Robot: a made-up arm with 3 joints. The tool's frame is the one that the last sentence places. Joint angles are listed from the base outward.
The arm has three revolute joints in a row. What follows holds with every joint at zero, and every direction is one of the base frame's. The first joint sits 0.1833 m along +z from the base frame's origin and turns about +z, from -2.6 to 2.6 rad. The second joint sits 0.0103 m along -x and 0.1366 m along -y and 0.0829 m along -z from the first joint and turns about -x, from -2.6 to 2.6 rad. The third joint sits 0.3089 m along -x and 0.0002 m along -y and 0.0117 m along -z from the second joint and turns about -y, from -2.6 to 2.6 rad. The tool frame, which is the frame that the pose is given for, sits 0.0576 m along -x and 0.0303 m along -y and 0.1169 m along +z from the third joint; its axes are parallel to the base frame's.
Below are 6 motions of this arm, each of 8 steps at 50 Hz.
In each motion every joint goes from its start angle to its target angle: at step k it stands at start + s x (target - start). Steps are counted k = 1, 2, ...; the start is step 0. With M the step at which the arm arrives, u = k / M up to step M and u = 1 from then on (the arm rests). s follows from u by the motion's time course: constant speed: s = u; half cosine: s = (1 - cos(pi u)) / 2; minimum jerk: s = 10 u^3 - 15 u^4 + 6 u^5.
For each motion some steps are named. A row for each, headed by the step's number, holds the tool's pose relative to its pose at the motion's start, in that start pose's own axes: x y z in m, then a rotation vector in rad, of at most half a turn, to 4 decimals.
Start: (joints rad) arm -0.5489 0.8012 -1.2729
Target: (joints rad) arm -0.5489 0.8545 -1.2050
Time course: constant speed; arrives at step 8
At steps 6, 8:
6: -0.0070 0.0033 -0.0027 -0.0127 -0.0509 -0.0379
8: -0.0092 0.0045 -0.0037 -0.0174 -0.0679 -0.0504

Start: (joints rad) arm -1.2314 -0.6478 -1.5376
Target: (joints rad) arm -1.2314 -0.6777 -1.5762
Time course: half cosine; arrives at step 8
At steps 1, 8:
1: 0.0002 -0.0001 0.0001 0.0000 0.0015 0.0011
8: 0.0055 -0.0013 0.0021 0.0004 0.0386 0.0299

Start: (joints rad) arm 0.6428 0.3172 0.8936
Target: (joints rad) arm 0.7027 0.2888 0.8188
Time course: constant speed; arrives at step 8
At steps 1, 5, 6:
1: 0.0010 -0.0032 -0.0011 0.0078 0.0070 0.0017
5: 0.0050 -0.0161 -0.0059 0.0387 0.0354 0.0094
6: 0.0061 -0.0193 -0.0071 0.0464 0.0425 0.0115

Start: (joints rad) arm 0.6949 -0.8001 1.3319
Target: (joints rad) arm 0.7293 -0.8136 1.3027
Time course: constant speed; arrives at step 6
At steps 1, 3, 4, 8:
1: 0.0025 -0.0017 0.0000 0.0044 0.0090 -0.0012
3: 0.0074 -0.0051 -0.0002 0.0132 0.0270 -0.0036
4: 0.0099 -0.0068 -0.0003 0.0176 0.0360 -0.0048
8: 0.0148 -0.0102 -0.0005 0.0264 0.0540 -0.0071

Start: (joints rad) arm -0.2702 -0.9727 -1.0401
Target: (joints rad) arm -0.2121 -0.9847 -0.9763
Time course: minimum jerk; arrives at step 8
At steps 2, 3, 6, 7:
2: -0.0011 -0.0010 0.0014 -0.0023 -0.0016 0.0028
3: -0.0029 -0.0026 0.0038 -0.0060 -0.0043 0.0074
6: -0.0091 -0.0083 0.0127 -0.0190 -0.0140 0.0246
7: -0.0099 -0.0092 0.0140 -0.0207 -0.0153 0.0270

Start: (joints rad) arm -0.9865 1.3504 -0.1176
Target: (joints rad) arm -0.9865 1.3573 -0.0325
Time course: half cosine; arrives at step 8
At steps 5, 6, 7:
5: -0.0068 0.0005 -0.0034 -0.0048 -0.0588 -0.0004
6: -0.0084 0.0006 -0.0043 -0.0059 -0.0726 -0.0005
7: -0.0094 0.0007 -0.0049 -0.0066 -0.0819 -0.0005

